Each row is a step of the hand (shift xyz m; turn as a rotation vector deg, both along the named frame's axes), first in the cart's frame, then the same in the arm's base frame.
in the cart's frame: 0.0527 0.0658 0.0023 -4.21 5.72 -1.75
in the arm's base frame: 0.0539 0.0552 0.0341 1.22 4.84 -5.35
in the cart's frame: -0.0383 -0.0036 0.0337 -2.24 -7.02 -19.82
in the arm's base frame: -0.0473 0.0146 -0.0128 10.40 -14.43 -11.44
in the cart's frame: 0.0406 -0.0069 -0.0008 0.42 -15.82 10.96
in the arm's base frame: 0.0204 -0.0105 0.0342 -14.07 -9.72 8.84
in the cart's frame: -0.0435 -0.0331 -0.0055 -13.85 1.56 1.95
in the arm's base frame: -0.0334 -0.0279 -0.0335 -8.50 3.58 -10.63
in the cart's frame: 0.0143 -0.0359 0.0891 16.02 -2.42 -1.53
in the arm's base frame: -0.0713 0.0036 0.0658 9.06 -4.39 12.78
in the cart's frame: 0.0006 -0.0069 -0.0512 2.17 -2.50 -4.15
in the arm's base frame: 0.0349 -0.0278 -0.0261 3.23 -4.21 -0.05
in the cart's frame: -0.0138 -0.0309 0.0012 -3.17 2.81 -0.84
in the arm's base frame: -0.0209 -0.0260 -0.0057 -0.03 2.49 -3.53
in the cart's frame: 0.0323 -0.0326 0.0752 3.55 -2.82 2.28
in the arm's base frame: -0.0498 -0.0010 0.0726 -0.81 -1.94 4.62
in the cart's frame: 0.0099 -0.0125 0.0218 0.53 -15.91 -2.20
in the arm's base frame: -0.0154 -0.0031 0.0220 -4.45 -15.33 1.83
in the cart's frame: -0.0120 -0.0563 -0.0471 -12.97 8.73 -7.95
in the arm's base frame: 0.0052 -0.0694 -0.0263 2.06 5.81 -16.42
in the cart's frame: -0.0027 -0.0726 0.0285 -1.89 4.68 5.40
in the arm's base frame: -0.0513 -0.0533 0.0250 -3.12 6.67 0.60
